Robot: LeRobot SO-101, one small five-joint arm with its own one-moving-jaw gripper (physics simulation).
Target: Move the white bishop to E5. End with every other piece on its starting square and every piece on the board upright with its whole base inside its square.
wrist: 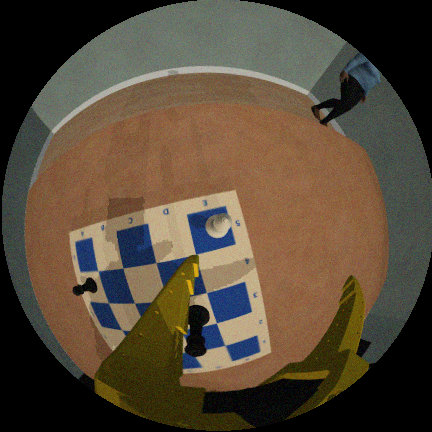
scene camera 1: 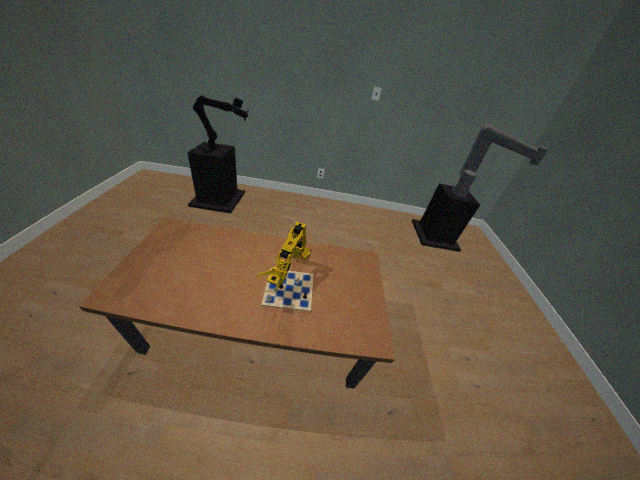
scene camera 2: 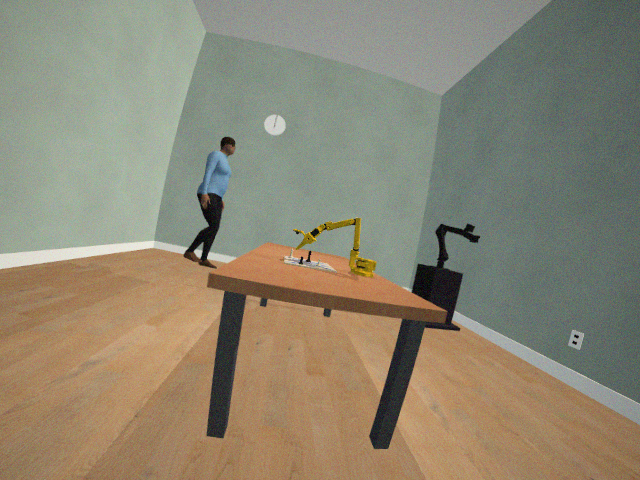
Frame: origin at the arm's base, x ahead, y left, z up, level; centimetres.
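Seen in the pictures: hand, tool point: point(wrist: 198, 262) point(scene camera 1: 274, 290) point(scene camera 2: 296, 249); arm's base, link origin: point(scene camera 1: 299, 256) point(scene camera 2: 357, 273).
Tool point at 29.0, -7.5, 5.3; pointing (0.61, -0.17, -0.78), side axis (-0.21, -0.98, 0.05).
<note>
Pixels of each thing's top centre, then the offset from my tool point to it, as dx, dy, dz. Level surfaces: height alone.
- bishop, top centre: point(wrist: 225, 219) point(scene camera 1: 268, 293) point(scene camera 2: 292, 248) +2.0, -2.0, -0.3
- board, top centre: point(wrist: 156, 317) point(scene camera 2: 308, 262) point(scene camera 1: 289, 288) -6.1, +5.9, -4.7
- tall black piece, top centre: point(wrist: 194, 356) point(scene camera 2: 310, 250) -6.2, +1.8, +0.6
- smaller black piece, top centre: point(wrist: 73, 291) point(scene camera 2: 302, 256) point(scene camera 1: 305, 293) -2.3, +13.7, -1.6
- pale piece, top centre: point(scene camera 2: 319, 258) point(scene camera 1: 298, 278) -10.3, +9.1, -1.6
- brown table, surface height: dz -5.3
A white piece, seemingly the bishop point(scene camera 1: 268, 298) point(scene camera 2: 291, 252) point(wrist: 218, 225), stands upright on the blue E5 corner square of the board point(scene camera 1: 289, 307) point(wrist: 185, 206). In the wrist view its base looks inside the square, nearer the edge by the 5 label. My gripper point(scene camera 1: 268, 282) point(scene camera 2: 296, 239) point(wrist: 274, 267) is open and empty above the board, jaws wide apart. A tall black piece point(scene camera 2: 309, 255) point(wrist: 197, 327) stands by the fixed jaw, which partly hides the board. A smaller black piece point(scene camera 1: 305, 296) point(scene camera 2: 301, 260) point(wrist: 85, 287) stands upright at the A side.
Another pale piece point(scene camera 1: 298, 281) point(scene camera 2: 318, 263) stands toward the arm's base; it does not show in the wrist view. The board lies on the brown table point(scene camera 1: 206, 289) point(scene camera 2: 289, 284). A person point(scene camera 2: 214, 191) point(wrist: 352, 87) and two other arms on pedestals are beyond the table.
</note>
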